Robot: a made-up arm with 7 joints. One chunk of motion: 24 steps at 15 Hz.
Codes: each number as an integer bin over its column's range. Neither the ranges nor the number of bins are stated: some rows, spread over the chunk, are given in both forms.
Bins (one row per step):
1: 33 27 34 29 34 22 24
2: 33 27 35 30 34 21 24
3: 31 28 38 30 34 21 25
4: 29 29 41 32 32 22 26
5: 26 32 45 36 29 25 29
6: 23 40 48 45 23 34 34
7: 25 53 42 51 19 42 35
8: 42 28 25 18 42 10 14
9: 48 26 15 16 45 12 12
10: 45 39 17 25 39 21 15
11: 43 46 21 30 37 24 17
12: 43 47 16 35 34 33 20
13: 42 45 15 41 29 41 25
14: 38 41 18 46 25 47 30
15: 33 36 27 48 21 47 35
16: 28 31 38 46 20 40 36
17: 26 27 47 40 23 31 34
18: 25 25 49 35 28 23 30
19: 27 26 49 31 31 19 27
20: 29 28 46 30 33 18 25
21: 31 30 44 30 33 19 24
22: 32 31 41 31 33 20 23
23: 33 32 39 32 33 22 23
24: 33 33 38 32 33 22 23
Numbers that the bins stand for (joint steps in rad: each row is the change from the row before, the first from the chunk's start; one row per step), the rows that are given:
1: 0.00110 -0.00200 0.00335 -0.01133 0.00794 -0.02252 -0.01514
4: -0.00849 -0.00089 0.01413 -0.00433 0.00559 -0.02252 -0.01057
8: 0.02267 -0.00144 -0.01051 -0.03700 0.01733 -0.04024 -0.03800
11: 0.02506 0.00856 -0.01667 -0.00900 0.01146 -0.01957 -0.03114
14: 0.01308 0.00578 -0.02129 0.02833 -0.00263 0.01438 -0.00143
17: -0.01568 -0.00200 0.02337 0.01433 -0.00498 -0.00924 0.00771
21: -0.00370 -0.00033 0.01875 -0.00900 0.00676 -0.02695 -0.01514
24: 0.00110 0.00133 0.00951 -0.00433 0.00676 -0.02252 -0.01743
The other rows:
2: 0.00110 -0.00200 0.00489 -0.00900 0.00794 -0.02400 -0.01514
3: -0.00370 -0.00144 0.00951 -0.00900 0.00794 -0.02400 -0.01286
5: -0.01568 0.00078 0.02029 0.00500 0.00206 -0.01810 -0.00371
6: -0.02287 0.00522 0.02490 0.02600 -0.00498 -0.00481 0.00771
7: -0.01808 0.01244 0.01567 0.04000 -0.00968 0.00700 0.01000
9: 0.03705 -0.00256 -0.02590 -0.04167 0.02086 -0.03729 -0.04257
10: 0.02986 0.00467 -0.02283 -0.02067 0.01381 -0.02400 -0.03571
12: 0.02506 0.00911 -0.02437 0.00267 0.00794 -0.00629 -0.02429
13: 0.02267 0.00800 -0.02590 0.01667 0.00206 0.00552 -0.01286
15: 0.00110 0.00300 -0.00743 0.03300 -0.00733 0.01438 0.01000
16: -0.01089 0.00022 0.00951 0.02833 -0.00851 0.00405 0.01229
18: -0.01808 -0.00311 0.02644 0.00267 0.00089 -0.02105 -0.00143
19: -0.01329 -0.00256 0.02644 -0.00667 0.00441 -0.02695 -0.00829
20: -0.00849 -0.00144 0.02183 -0.00900 0.00676 -0.02843 -0.01286
22: -0.00130 0.00022 0.01413 -0.00667 0.00676 -0.02548 -0.01743
23: 0.00110 0.00078 0.01105 -0.00433 0.00676 -0.02252 -0.01743

